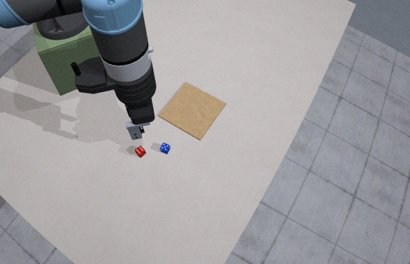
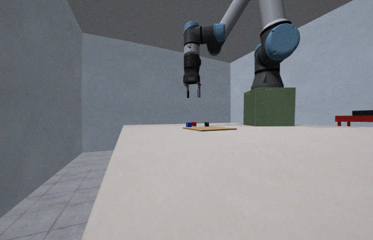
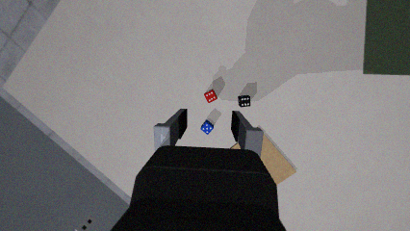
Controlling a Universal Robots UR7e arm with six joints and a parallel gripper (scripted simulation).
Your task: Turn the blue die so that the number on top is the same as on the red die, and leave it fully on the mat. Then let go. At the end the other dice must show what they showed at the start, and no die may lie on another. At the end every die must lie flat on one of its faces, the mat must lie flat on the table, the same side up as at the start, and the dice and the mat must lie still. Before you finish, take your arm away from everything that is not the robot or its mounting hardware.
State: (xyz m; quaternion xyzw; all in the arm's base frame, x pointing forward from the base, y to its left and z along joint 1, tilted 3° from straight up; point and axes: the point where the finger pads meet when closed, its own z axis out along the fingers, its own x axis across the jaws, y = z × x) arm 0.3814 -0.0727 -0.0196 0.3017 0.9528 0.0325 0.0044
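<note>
Now: hand 1 cm past the red die, 1 cm to the left of it and 15 cm above it. The rest, counted from my hand: blue die: 4 cm ahead, 4 cm to the left, 15 cm below; then black die: 6 cm behind, 3 cm to the left, 15 cm below; then tan mat: 18 cm to the left, 16 cm below.
</note>
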